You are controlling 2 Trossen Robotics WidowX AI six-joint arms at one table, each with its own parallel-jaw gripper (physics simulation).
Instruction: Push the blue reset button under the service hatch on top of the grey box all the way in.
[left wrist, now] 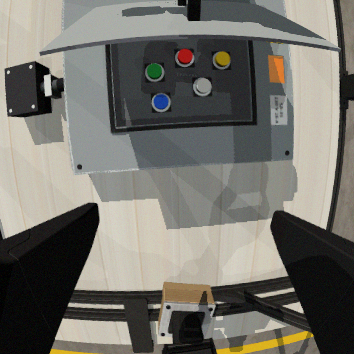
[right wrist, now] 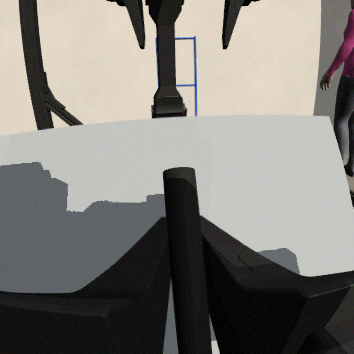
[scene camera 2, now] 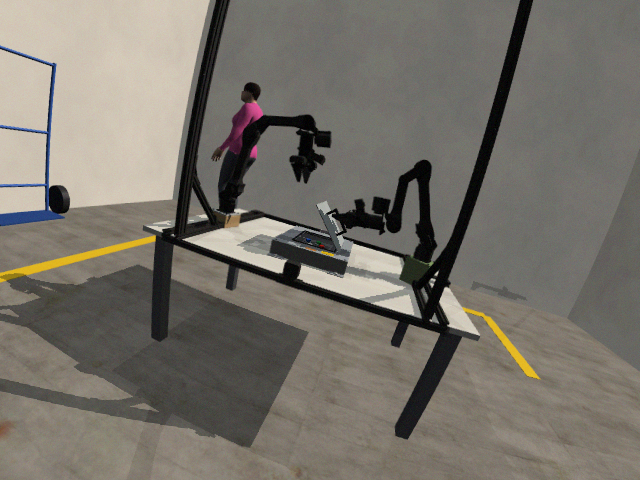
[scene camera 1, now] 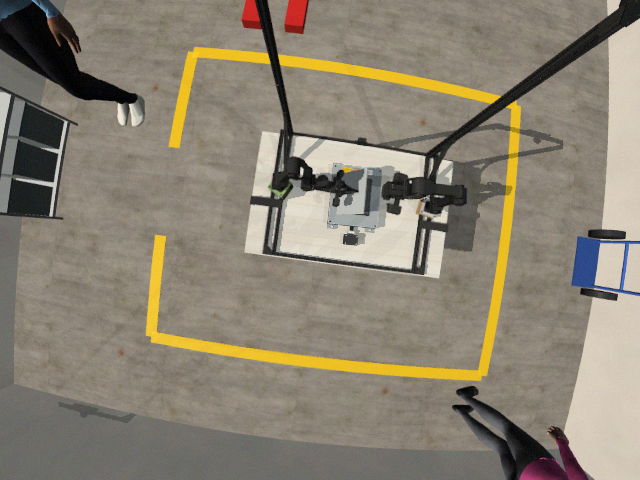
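The grey box [scene camera 2: 305, 256] [left wrist: 100, 150] sits on the table with its hatch [scene camera 2: 325, 219] [left wrist: 150, 30] [right wrist: 250, 175] raised steeply, leaning over the panel. The blue button [left wrist: 161, 102] [scene camera 2: 308, 240] is uncovered in the recessed panel; how deep it sits I cannot tell. My right gripper [right wrist: 180, 224] [scene camera 2: 339, 221] is shut on the dark bar-shaped hatch handle [right wrist: 181, 192] [left wrist: 194, 10]. My left gripper [left wrist: 187, 216] [scene camera 2: 301, 180] [right wrist: 183, 46] is open and empty, pointing down, high above the table and to the left of the box in scene camera 2.
Green [left wrist: 154, 72], red [left wrist: 184, 57], yellow [left wrist: 221, 59] and white [left wrist: 202, 86] buttons share the panel. A black block [left wrist: 25, 90] [scene camera 2: 291, 270] juts from the box's side. Black frame rails [scene camera 2: 361, 304] edge the table. A person in pink [scene camera 2: 248, 116] stands behind the left arm.
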